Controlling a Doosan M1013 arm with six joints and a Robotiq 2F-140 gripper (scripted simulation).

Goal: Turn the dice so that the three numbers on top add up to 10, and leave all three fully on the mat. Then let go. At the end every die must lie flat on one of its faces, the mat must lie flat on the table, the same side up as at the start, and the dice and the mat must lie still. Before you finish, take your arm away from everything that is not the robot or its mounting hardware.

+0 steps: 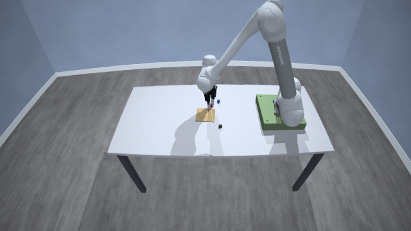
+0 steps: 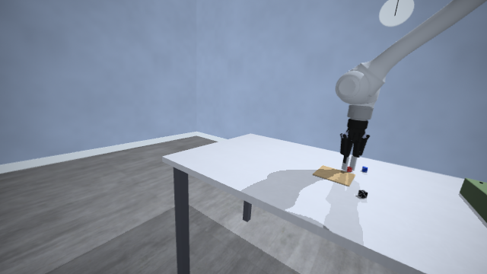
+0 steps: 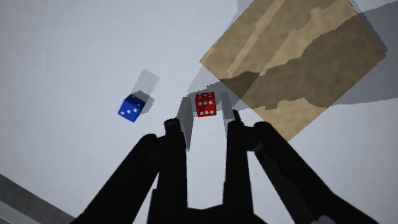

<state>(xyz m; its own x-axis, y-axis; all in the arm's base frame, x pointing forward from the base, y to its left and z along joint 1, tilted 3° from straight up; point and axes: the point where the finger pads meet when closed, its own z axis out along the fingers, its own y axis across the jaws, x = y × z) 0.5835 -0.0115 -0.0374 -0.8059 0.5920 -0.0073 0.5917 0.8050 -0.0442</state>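
My hand is 30 mm above the red die. Also, from my hand: black die 210 mm to the left, 100 mm behind, 30 mm below; blue die 60 mm to the right, 60 mm behind, 30 mm below; tan mat 100 mm to the left, 40 mm below, 20 mm ahead.
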